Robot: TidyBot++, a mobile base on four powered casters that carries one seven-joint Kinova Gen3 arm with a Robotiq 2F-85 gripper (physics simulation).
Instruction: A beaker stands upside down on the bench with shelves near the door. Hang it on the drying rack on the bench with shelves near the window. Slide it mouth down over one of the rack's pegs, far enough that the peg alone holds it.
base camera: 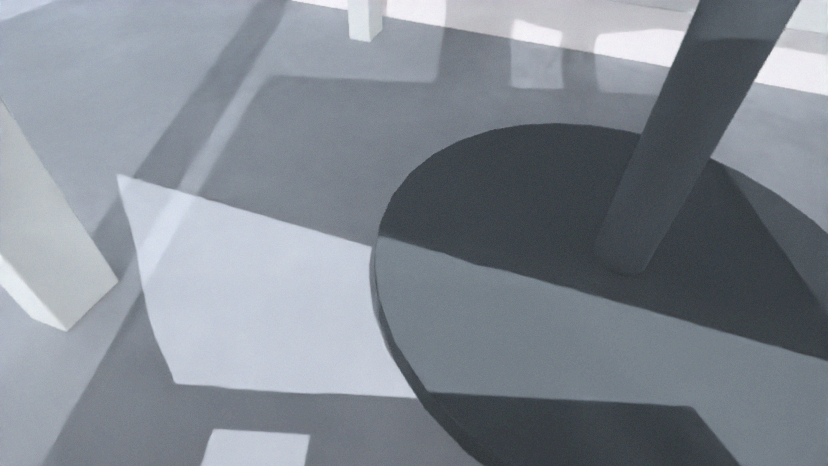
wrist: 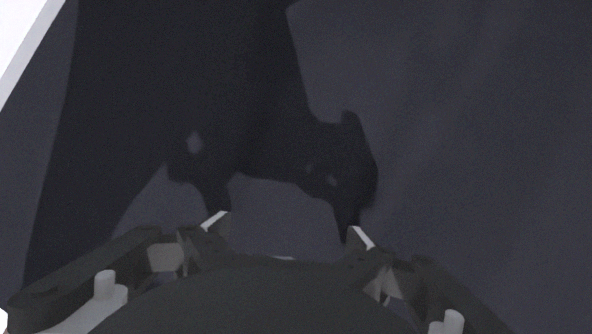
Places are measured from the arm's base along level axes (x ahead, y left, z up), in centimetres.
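Pixels of known places: gripper, fingertip midpoint: (wrist: 288,231).
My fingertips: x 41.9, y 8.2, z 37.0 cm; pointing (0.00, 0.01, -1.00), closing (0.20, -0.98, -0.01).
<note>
Behind a point stands the place of what it marks.
My gripper (wrist: 288,231) @(x 41.9, y 8.2, z 37.0 cm) is open, with its two fingertips wide apart and nothing held, over a dark bench top (wrist: 475,125) @(x 53.5, y -2.4, z 36.6 cm). A thin pale sliver, which looks like part of the beaker (wrist: 283,258) @(x 39.8, y 7.9, z 36.9 cm), shows low between the fingers at the edge of the gripper body. The rest of it is hidden behind the gripper body, so its distance from the fingers cannot be told. The drying rack does not show in either view.
The shadow of the arm and gripper falls on the bench top. A pale edge (wrist: 25,50) @(x 53.4, y 118.9, z -22.6 cm) crosses the upper left of the wrist view. In the base view, a round dark base (base camera: 521,335) @(x 31.1, y -8.6, z -36.7 cm) with a slanting post (base camera: 677,144) @(x 38.4, y -17.6, z -22.9 cm) stands right; pale legs (base camera: 52,243) @(x 33.9, y 28.4, z -31.9 cm) (base camera: 365,20) @(x 92.4, y 11.1, z -35.9 cm) stand left and at the back.
</note>
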